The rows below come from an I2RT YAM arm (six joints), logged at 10 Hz.
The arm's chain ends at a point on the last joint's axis. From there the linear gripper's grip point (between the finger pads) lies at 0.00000 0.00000 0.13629 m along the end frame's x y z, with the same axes.
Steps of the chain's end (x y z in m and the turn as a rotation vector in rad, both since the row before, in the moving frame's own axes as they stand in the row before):
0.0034 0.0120 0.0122 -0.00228 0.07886 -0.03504
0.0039 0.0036 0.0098 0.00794 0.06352 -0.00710
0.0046 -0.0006 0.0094 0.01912 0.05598 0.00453
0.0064 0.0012 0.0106 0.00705 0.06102 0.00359
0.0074 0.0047 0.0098 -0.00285 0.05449 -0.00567
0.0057 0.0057 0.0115 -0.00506 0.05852 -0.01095
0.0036 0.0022 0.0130 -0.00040 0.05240 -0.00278
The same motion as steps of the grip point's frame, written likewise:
0.0141 0.0121 0.0118 -0.00228 0.07886 -0.03504
0.0125 0.0025 0.0095 0.00794 0.06352 -0.00710
0.0122 -0.0032 0.0092 0.01912 0.05598 0.00453
0.0147 0.0003 0.0103 0.00705 0.06102 0.00359
0.0148 0.0051 0.0096 -0.00285 0.05449 -0.00567
0.0137 0.0063 0.0113 -0.00506 0.05852 -0.01095
0.0107 0.0022 0.0128 -0.00040 0.05240 -0.00278

